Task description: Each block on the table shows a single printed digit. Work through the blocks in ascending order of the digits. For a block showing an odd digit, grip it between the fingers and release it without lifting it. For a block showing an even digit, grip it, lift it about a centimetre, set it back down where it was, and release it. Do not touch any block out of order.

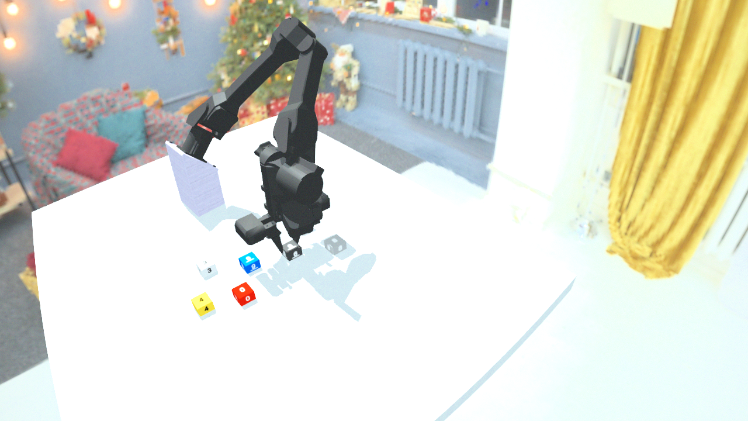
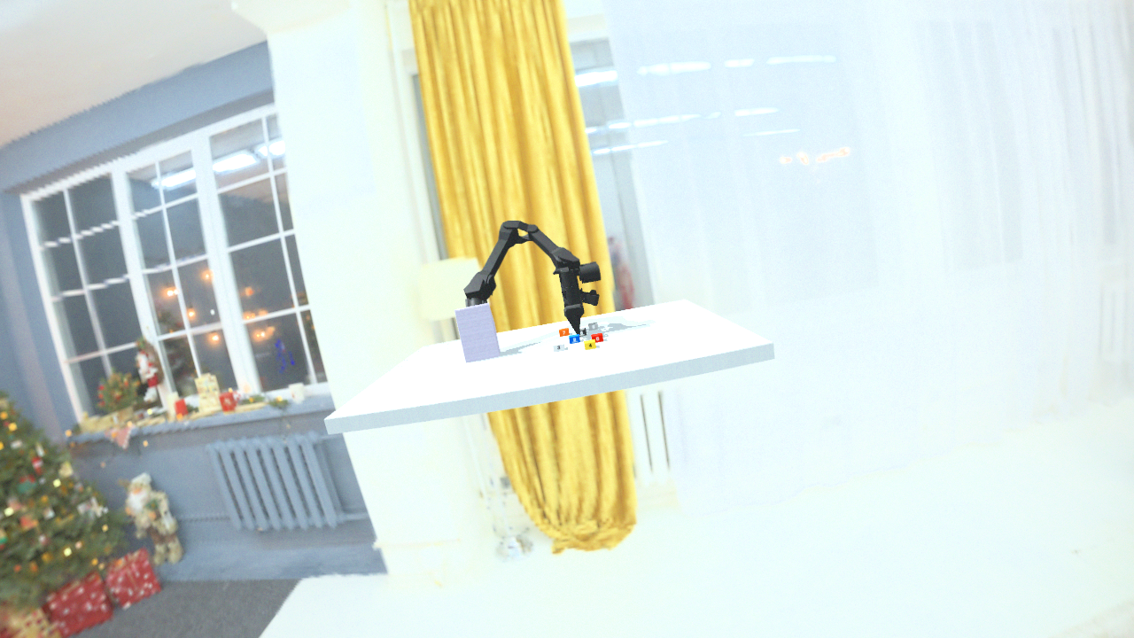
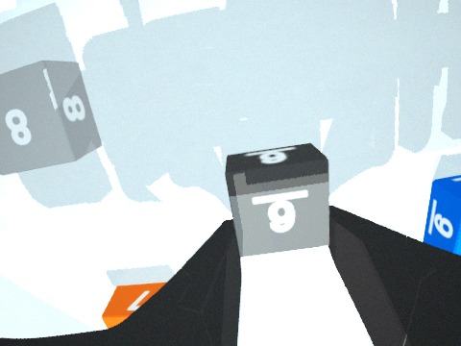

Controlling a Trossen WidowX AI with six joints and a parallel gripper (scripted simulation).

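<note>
Right now my gripper tip is 4 cm past the orange block marked 7 and 7 cm to the right of it. The rest, counted from my gripper tip: dark grey block marked 6 (1 cm ahead); grey block marked 8 (6 cm ahead, 8 cm to the left); blue block (2 cm behind, 8 cm to the right).
</note>
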